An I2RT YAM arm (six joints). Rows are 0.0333 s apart.
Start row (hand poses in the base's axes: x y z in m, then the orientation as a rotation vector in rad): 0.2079, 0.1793, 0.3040, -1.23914, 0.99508, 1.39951
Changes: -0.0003, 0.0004, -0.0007, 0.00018, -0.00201, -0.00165; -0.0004, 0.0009, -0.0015, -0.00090, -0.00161, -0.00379; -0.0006, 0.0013, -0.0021, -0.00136, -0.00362, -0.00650; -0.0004, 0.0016, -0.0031, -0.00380, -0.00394, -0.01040; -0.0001, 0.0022, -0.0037, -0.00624, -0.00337, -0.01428; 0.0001, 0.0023, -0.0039, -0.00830, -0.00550, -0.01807; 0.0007, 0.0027, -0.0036, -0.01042, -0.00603, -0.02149; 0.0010, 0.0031, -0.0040, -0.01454, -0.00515, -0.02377; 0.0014, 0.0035, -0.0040, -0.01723, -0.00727, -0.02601; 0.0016, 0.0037, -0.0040, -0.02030, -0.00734, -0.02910; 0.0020, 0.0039, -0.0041, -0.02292, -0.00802, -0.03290; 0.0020, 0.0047, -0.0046, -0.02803, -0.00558, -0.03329; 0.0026, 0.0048, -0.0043, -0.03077, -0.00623, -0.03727; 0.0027, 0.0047, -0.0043, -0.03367, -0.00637, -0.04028; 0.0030, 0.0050, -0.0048, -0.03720, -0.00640, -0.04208; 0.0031, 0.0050, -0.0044, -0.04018, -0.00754, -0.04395; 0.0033, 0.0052, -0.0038, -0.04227, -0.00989, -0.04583; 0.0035, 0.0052, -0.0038, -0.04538, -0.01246, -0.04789; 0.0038, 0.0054, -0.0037, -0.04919, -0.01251, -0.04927; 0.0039, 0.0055, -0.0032, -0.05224, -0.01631, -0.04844; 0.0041, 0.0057, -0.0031, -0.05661, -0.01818, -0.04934; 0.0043, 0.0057, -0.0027, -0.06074, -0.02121, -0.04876
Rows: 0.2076, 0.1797, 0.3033, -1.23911, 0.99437, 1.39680; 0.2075, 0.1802, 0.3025, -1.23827, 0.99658, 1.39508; 0.2073, 0.1806, 0.3019, -1.23801, 0.99691, 1.39133; 0.2075, 0.1809, 0.3009, -1.23743, 1.00058, 1.38725; 0.2078, 0.1815, 0.3003, -1.23633, 1.00485, 1.38384; 0.2080, 0.1816, 0.3001, -1.23660, 1.00691, 1.37861; 0.2086, 0.1820, 0.3004, -1.23621, 1.00993, 1.37484; 0.2089, 0.1824, 0.3000, -1.23720, 1.01497, 1.37231; 0.2093, 0.1828, 0.3000, -1.23892, 1.01678, 1.36806; 0.2095, 0.1830, 0.3000, -1.23916, 1.02071, 1.36455; 0.2099, 0.1832, 0.2999, -1.23895, 1.02420, 1.36019; 0.2099, 0.1840, 0.2994, -1.24098, 1.03019, 1.35990; 0.2105, 0.1841, 0.2997, -1.24071, 1.03387, 1.35536; 0.2106, 0.1840, 0.2997, -1.24090, 1.03757, 1.35190; 0.2109, 0.1843, 0.2992, -1.24228, 1.04126, 1.34923; 0.2110, 0.1843, 0.2996, -1.24386, 1.04377, 1.34587; 0.2112, 0.1845, 0.3002, -1.24550, 1.04474, 1.34192; 0.2114, 0.1845, 0.3002, -1.24787, 1.04646, 1.33730; 0.2117, 0.1847, 0.3003, -1.24973, 1.05015, 1.33482; 0.2118, 0.1848, 0.3008, -1.25470, 1.04959, 1.33154; 0.2120, 0.1850, 0.3009, -1.25834, 1.05224, 1.32787; 0.2122, 0.1850, 0.3013, -1.26346, 1.05319, 1.32456
